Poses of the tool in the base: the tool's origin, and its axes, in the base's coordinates. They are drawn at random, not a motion.
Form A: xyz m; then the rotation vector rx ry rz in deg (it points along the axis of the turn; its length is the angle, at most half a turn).
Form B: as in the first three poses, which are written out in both.
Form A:
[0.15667 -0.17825 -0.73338 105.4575 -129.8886 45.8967]
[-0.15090 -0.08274 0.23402 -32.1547 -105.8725 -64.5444]
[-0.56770 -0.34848 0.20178 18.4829 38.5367 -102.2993]
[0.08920 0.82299 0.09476 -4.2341 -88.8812 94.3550]
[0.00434 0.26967 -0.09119 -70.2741 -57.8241 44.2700]
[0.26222 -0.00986 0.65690 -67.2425 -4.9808 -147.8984]
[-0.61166 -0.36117 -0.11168 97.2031 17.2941 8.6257]
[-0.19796 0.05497 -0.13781 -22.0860 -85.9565 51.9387]
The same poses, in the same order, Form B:
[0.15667 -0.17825 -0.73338 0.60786 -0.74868 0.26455 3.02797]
[-0.15090 -0.08274 0.23402 -0.25102 -0.82650 -0.50387 2.23572]
[-0.56770 -0.34848 0.20178 0.16671 0.34759 -0.92271 1.93502]
[0.08920 0.82299 0.09476 -0.03265 -0.68531 0.72752 2.26360]
[0.00434 0.26967 -0.09119 -0.69439 -0.57137 0.43744 1.76631]
[0.26222 -0.00986 0.65690 -0.41369 -0.03064 -0.90990 2.83691]
[-0.61166 -0.36117 -0.11168 0.98080 0.17450 0.08704 1.72972]
[-0.19796 0.05497 -0.13781 -0.21478 -0.83591 0.50509 1.79472]

